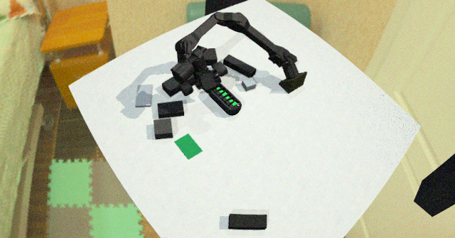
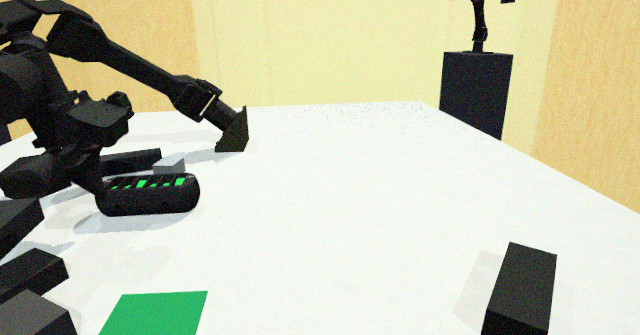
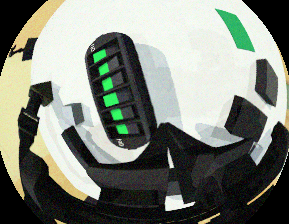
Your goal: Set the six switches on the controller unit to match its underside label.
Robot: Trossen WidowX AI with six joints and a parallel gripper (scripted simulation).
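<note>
The small grey cube is 180 mm behind my gripper tip, 60 mm to the left of it and 40 mm below it. Round my gripper tip: green card: 200 mm ahead, 100 mm to the left, 50 mm below; light grey plate: 180 mm ahead, 210 mm to the right, 50 mm below.
</note>
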